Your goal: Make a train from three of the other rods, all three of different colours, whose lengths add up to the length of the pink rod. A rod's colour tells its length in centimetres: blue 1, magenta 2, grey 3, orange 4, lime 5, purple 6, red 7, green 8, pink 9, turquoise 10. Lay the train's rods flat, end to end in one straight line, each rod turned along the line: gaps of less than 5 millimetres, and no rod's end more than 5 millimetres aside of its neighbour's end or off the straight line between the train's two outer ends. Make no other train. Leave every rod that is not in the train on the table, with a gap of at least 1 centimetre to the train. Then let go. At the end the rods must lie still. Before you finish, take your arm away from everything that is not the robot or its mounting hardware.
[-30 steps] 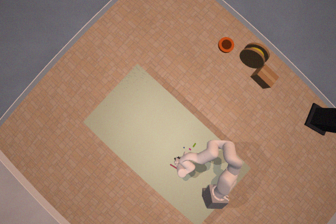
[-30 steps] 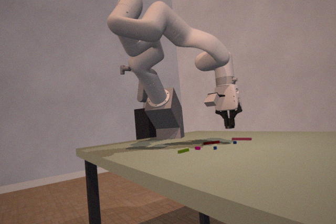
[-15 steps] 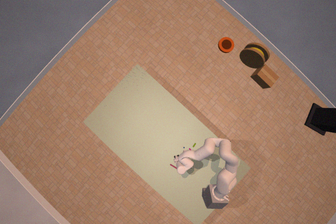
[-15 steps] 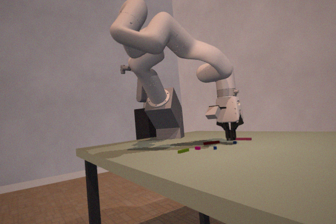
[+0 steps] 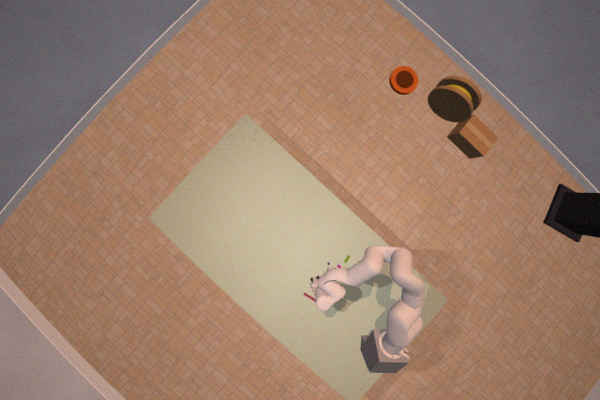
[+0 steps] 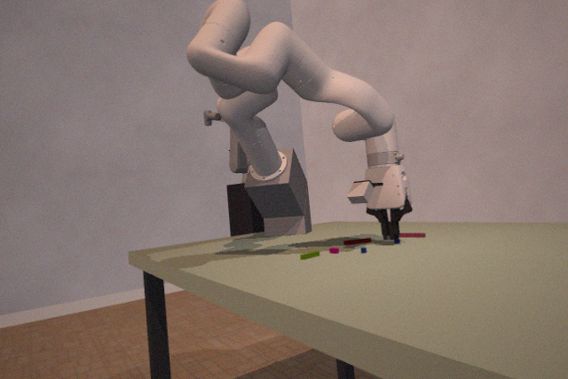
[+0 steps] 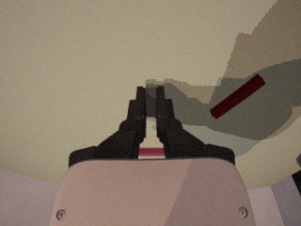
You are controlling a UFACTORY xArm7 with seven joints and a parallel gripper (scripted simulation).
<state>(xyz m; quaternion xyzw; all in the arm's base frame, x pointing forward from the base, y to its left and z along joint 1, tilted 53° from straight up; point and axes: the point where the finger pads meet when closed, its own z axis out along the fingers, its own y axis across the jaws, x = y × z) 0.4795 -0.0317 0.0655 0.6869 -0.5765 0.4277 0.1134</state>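
Now: the grey rod 20 mm below my hand. The rest, counted from my hand: red rod: 100 mm behind, 30 mm below, 10 mm to the left; magenta rod: 120 mm to the right, 80 mm behind, 30 mm below; pink rod: 130 mm to the left, 30 mm below, 10 mm behind.
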